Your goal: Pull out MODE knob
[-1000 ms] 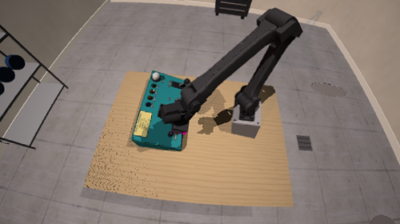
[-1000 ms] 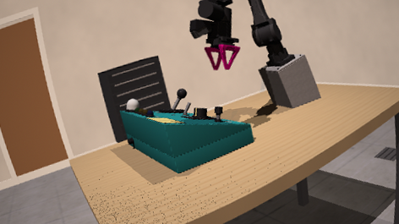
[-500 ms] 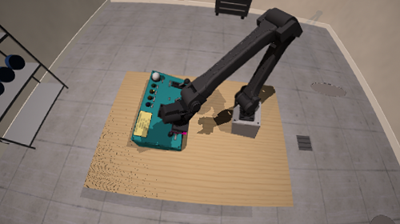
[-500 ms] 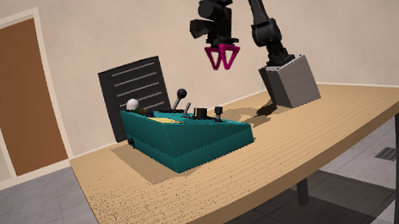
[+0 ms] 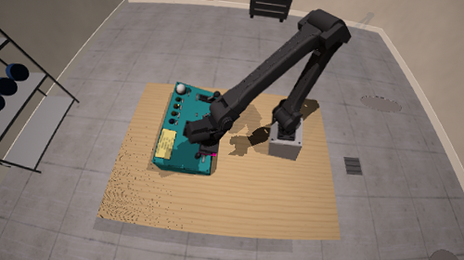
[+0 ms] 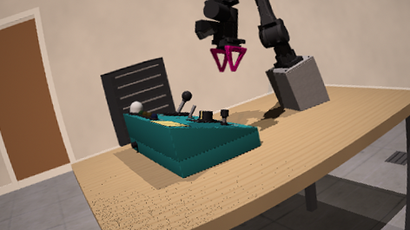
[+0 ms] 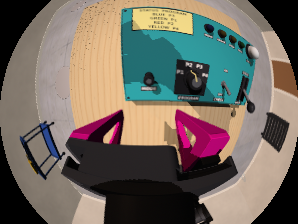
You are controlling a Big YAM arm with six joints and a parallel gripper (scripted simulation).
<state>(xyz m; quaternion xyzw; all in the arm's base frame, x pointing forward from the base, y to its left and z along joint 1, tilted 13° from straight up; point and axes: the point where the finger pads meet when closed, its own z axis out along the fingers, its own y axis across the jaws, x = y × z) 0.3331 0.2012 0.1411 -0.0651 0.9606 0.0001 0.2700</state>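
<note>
Now: the small black knob 5 cm ahead of my hand, 1 cm to the left of it and 13 cm below it. Also, from my hand: black rotary selector: 8 cm ahead, 11 cm to the right, 14 cm below; then teal console: 10 cm ahead, 17 cm to the right, 16 cm below; then black ball lever: 7 cm ahead, 35 cm to the right, 13 cm below.
</note>
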